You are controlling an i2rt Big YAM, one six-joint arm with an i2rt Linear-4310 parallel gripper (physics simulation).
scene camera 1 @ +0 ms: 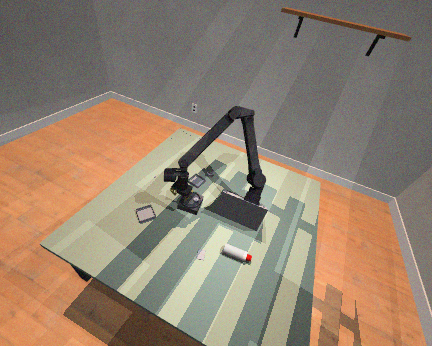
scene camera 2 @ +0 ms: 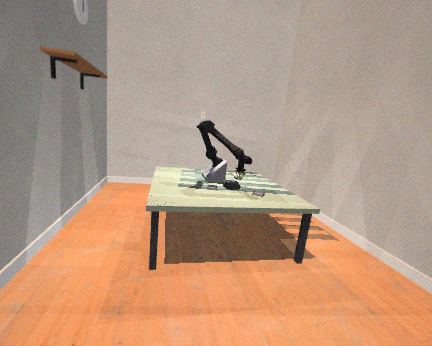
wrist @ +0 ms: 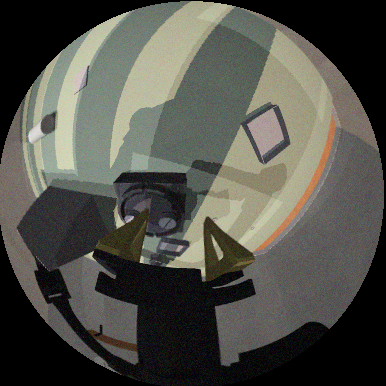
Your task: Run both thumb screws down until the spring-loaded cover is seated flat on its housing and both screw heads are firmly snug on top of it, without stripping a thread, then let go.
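Frame: origin at the arm's base, x ahead, y left, z up, level; centimetres.
Seen in the pictures: gripper, fingertip midpoint: (scene camera 1: 180, 198) (scene camera 2: 239, 179) (wrist: 176, 215); arm's base, link origin: (scene camera 1: 251, 201) (scene camera 2: 217, 163).
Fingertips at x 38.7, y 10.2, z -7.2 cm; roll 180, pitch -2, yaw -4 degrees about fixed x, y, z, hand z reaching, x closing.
Note:
Offsets run from my fingertips to a thing's top centre.
The dark square housing {dx -4.5, dy -5.2, dz -3.7 cm} (scene camera 1: 189, 209) (scene camera 2: 231, 185) (wrist: 150, 178) stands on the table under the gripper. Its round dark cover {dx -4.5, dy -5.2, dz -4.0 cm} (wrist: 145, 201) shows in the wrist view; whether it sits flat cannot be told. Two pale, slotted thumb screw heads show on it: the left screw {dx -7.7, dy -5.4, dz -2.8 cm} (wrist: 130, 219), partly behind a fingertip, and the right screw {dx -1.3, dy -4.9, dz -2.7 cm} (wrist: 166, 223). My gripper (scene camera 1: 176, 191) (scene camera 2: 239, 175) (wrist: 176, 215) is open and empty, fingers pointing down over the housing. In the wrist view the right screw shows between the fingertips, nearer the left one. Height above the screws is unclear.
A dark slanted panel (scene camera 1: 237, 210) (scene camera 2: 216, 172) (wrist: 60, 225) stands close beside the housing. Two framed trays, one {dx +15.4, dy +13.1, dz -7.3 cm} (scene camera 1: 145, 214) (wrist: 266, 132) and another {dx +0.1, dy -25.0, dz -7.3 cm} (scene camera 1: 197, 180) (wrist: 172, 247), lie nearby. A white bottle {dx -40.7, dy +14.5, dz -4.3 cm} (scene camera 1: 234, 252) (wrist: 40, 130) and a pale flat piece {dx -23.3, dy +21.9, dz -9.0 cm} (scene camera 1: 200, 255) (wrist: 81, 80) lie farther off.

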